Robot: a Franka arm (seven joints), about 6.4 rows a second.
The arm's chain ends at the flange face. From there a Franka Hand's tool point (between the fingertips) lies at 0.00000 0.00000 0.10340 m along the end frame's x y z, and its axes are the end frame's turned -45 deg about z.
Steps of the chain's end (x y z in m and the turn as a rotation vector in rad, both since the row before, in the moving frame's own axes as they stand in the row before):
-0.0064, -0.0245, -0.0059, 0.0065, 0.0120, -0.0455
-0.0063, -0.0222, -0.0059, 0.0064, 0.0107, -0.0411
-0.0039, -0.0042, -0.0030, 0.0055, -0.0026, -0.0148
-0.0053, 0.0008, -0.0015, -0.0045, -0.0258, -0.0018
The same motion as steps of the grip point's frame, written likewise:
0.0142, -0.0215, -0.0059, -0.0039, 0.0131, -0.0455
0.0125, -0.0199, -0.0059, -0.0030, 0.0121, -0.0411
0.0004, -0.0063, -0.0030, 0.0057, 0.0021, -0.0148
-0.0065, -0.0047, -0.0015, 0.0151, -0.0214, -0.0018

